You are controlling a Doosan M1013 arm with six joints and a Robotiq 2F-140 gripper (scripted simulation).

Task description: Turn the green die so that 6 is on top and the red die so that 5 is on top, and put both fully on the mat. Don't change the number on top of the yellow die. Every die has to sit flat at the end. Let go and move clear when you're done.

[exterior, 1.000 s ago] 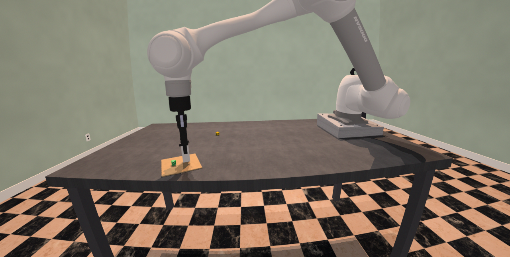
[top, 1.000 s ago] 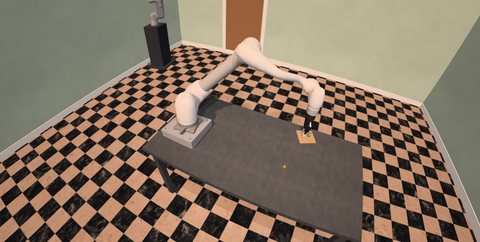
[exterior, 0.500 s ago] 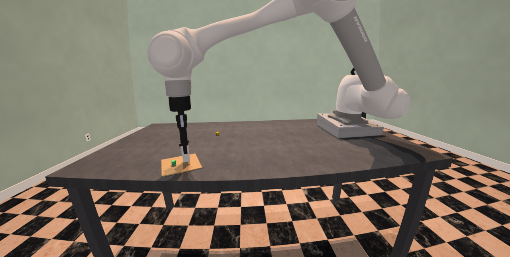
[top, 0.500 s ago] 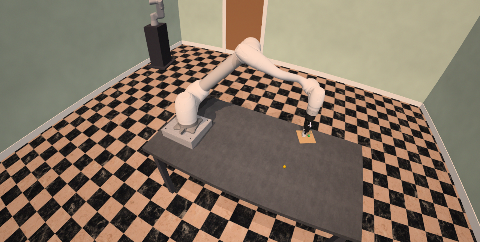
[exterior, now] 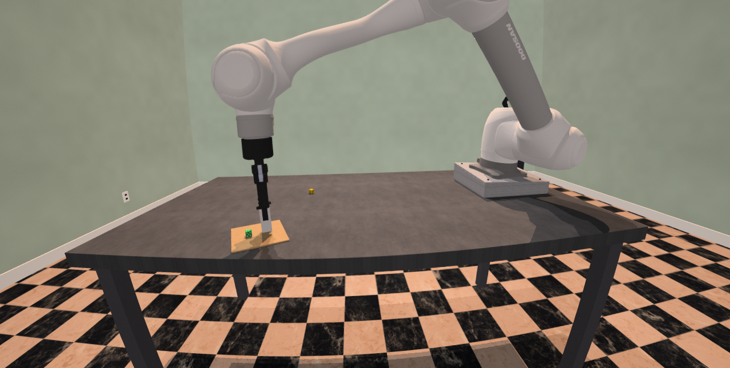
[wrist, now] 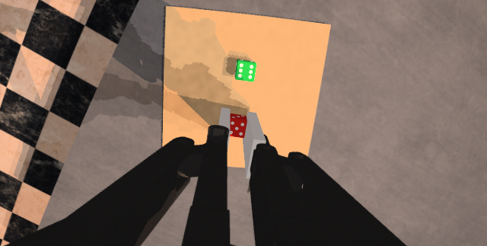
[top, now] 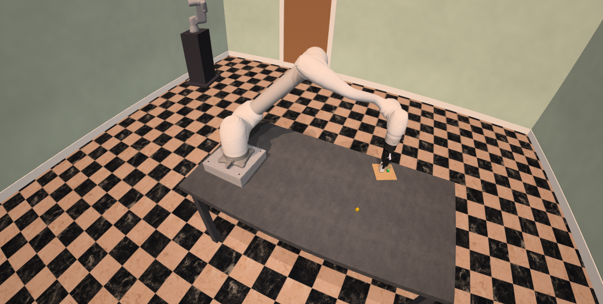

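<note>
The red die lies 3 cm below my hand. The rest, counted from my hand: yellow die (13 cm behind, 34 cm to the right, 4 cm below); then orange mat (2 cm ahead, 4 cm below); then green die (5 cm ahead, 1 cm to the left, 3 cm below).
</note>
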